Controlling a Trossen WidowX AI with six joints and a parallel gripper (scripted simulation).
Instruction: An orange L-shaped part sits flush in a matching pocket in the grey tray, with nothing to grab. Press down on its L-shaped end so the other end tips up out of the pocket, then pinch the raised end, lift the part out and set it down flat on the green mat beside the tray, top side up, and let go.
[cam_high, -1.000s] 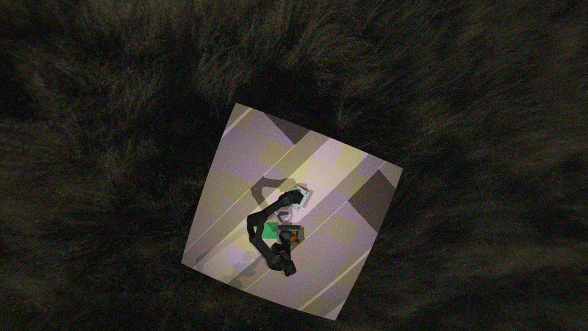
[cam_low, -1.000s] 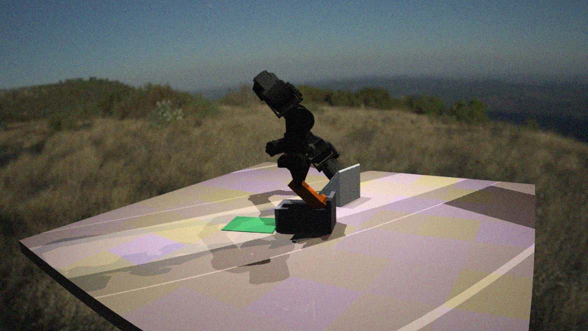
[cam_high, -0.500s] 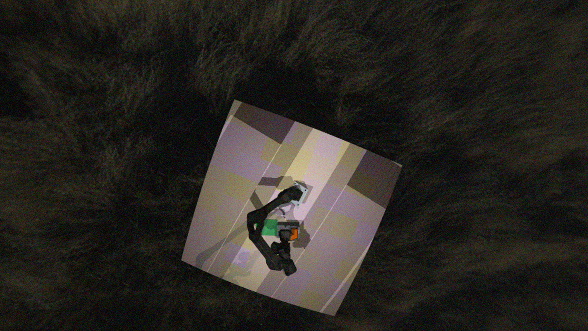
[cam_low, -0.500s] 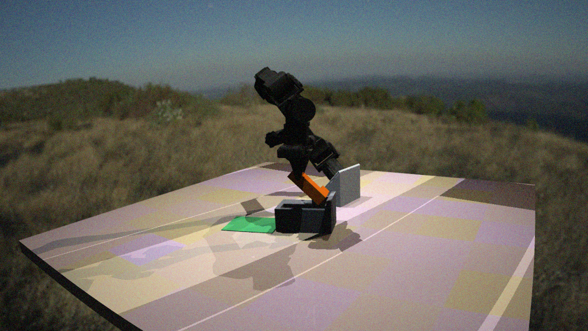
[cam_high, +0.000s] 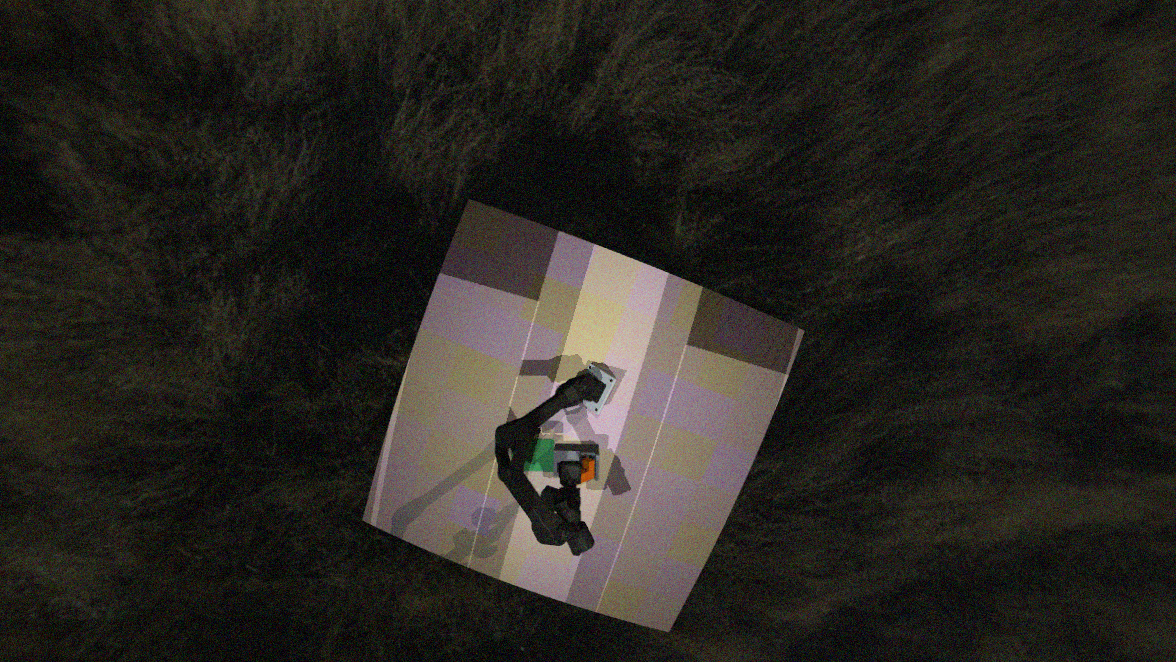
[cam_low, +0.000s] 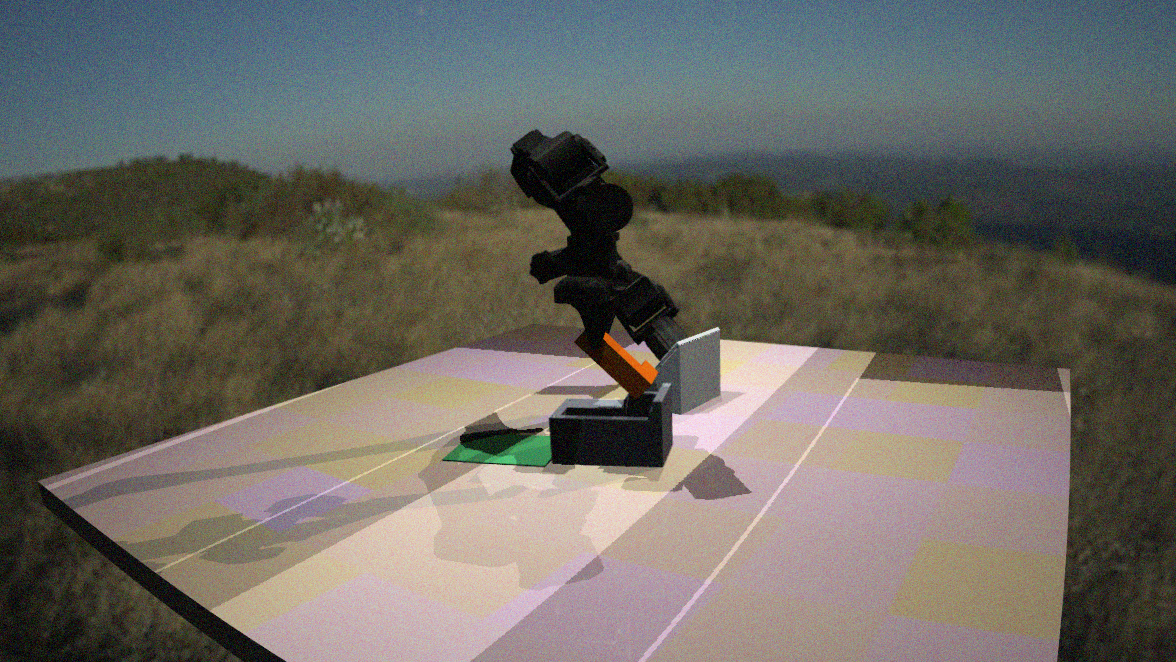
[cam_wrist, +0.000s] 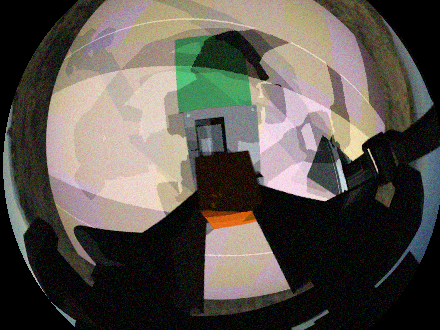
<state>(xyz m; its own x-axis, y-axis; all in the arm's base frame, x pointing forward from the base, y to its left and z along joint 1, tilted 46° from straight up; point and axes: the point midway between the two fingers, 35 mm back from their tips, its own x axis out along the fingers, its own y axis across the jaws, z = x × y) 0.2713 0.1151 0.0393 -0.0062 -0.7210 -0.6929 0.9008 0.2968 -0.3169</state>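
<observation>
My gripper tip is now 50 mm short of the green mat, 140 mm to the left of it and 170 mm above it. The rest, counted from my gripper tip: orange L-shaped part 30 mm behind, 20 mm to the left, 30 mm below.
</observation>
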